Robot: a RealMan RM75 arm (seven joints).
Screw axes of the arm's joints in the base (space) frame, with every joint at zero. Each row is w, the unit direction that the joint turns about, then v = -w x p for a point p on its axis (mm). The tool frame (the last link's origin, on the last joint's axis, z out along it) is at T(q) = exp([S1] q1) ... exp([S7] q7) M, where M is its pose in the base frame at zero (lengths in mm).
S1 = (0, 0, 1, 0, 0, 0)
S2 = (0, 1, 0, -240.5, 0, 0)
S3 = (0, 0, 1, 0, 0, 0)
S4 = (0, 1, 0, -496.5, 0, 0)
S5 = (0, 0, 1, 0, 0, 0)
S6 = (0, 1, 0, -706.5, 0, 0)
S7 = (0, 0, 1, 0, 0, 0)
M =
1 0 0 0
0 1 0 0
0 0 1 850.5
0 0 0 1
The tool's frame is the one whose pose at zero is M.
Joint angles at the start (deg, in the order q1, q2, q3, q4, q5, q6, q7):
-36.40, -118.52, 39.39, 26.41, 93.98, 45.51, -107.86
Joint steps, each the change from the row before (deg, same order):
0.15, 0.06, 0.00, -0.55, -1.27, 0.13, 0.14
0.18, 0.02, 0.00, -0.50, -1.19, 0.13, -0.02
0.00, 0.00, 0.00, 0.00, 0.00, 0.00, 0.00
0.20, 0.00, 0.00, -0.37, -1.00, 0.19, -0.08
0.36, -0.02, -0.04, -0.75, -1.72, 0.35, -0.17
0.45, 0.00, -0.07, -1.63, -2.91, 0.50, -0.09
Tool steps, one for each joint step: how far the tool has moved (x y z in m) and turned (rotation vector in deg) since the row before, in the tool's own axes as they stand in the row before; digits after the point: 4 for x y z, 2 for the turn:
-0.0009, -0.0010, -0.0008, -0.16, 0.47, -1.18
-0.0011, -0.0010, -0.0009, -0.13, 0.43, -1.29
0.0000, 0.0000, 0.0000, 0.00, 0.00, 0.00
-0.0010, -0.0009, -0.0010, -0.16, 0.37, -1.14
-0.0024, -0.0019, -0.0018, -0.24, 0.60, -2.12
-0.0047, -0.0033, -0.0026, -0.31, 0.88, -3.54

